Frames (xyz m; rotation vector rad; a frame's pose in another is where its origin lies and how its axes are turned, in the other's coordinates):
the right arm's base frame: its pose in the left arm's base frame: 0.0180 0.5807 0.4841 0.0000 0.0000 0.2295
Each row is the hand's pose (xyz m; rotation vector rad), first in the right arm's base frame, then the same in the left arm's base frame.
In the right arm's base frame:
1: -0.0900 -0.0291 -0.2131 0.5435 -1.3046 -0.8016
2: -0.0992 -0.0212 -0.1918 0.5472 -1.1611 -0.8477
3: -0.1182 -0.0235 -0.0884 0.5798 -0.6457 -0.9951
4: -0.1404 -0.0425 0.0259 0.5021 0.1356 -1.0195
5: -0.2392 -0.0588 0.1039 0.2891 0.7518 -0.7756
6: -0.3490 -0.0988 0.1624 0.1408 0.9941 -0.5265
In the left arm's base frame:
1: -0.0630 0.5319 0.2710 0.6796 -1.2165 -0.6114
2: -0.0738 0.5375 0.2923 0.6666 -1.0747 -0.6504
3: -0.0918 0.5309 0.3957 0.6387 -0.5651 -0.7801
4: -0.1091 0.5074 0.5100 0.4748 0.1888 -0.7952
5: -0.2016 0.4690 0.5880 0.1985 0.7699 -0.5586
6: -0.2994 0.4051 0.6465 0.0258 0.9955 -0.3165

